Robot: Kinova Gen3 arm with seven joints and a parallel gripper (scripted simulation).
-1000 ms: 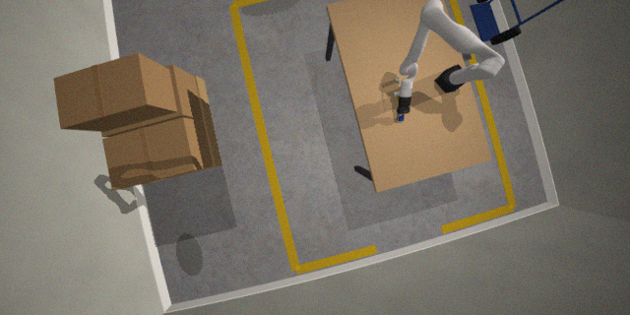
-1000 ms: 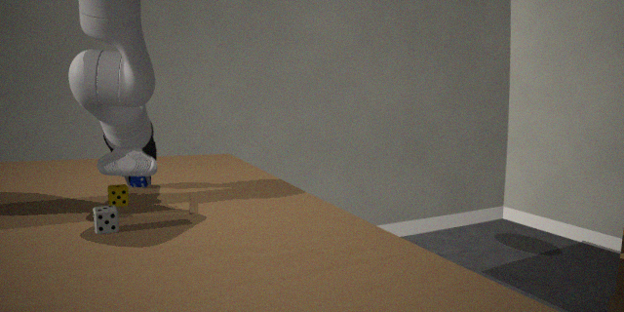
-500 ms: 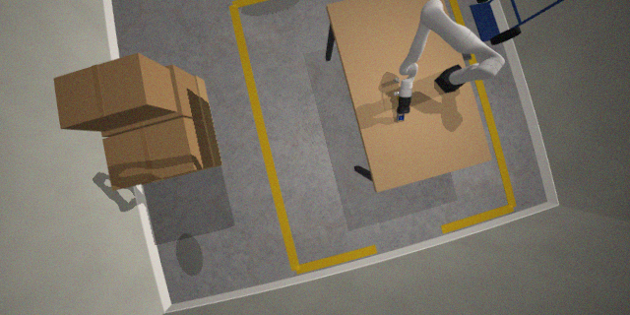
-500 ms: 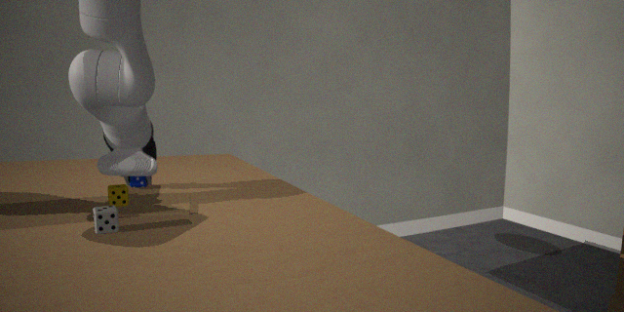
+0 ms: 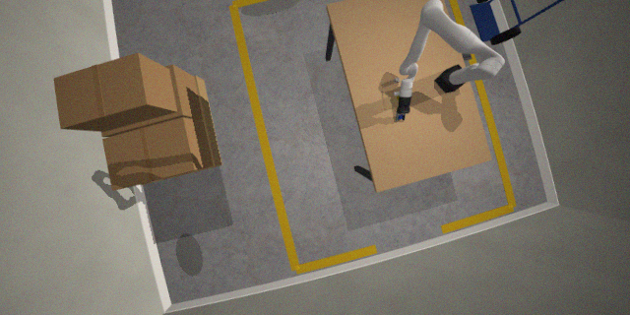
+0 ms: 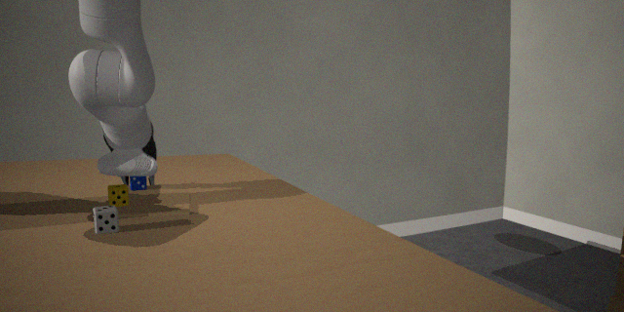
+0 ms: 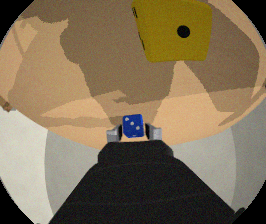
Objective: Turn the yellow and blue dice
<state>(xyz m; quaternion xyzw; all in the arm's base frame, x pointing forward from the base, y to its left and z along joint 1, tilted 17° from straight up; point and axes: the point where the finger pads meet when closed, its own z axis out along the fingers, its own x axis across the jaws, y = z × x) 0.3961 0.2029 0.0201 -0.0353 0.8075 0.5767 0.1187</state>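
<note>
The blue die lies 1 cm to the right of my hand and 1 cm below it. From my hand the other things lie so: white die: 28 cm to the right, 3 cm behind, 1 cm below; tan mat: 14 cm to the right, 2 cm below, 2 cm ahead; yellow die: 15 cm to the right, 2 cm behind.
</note>
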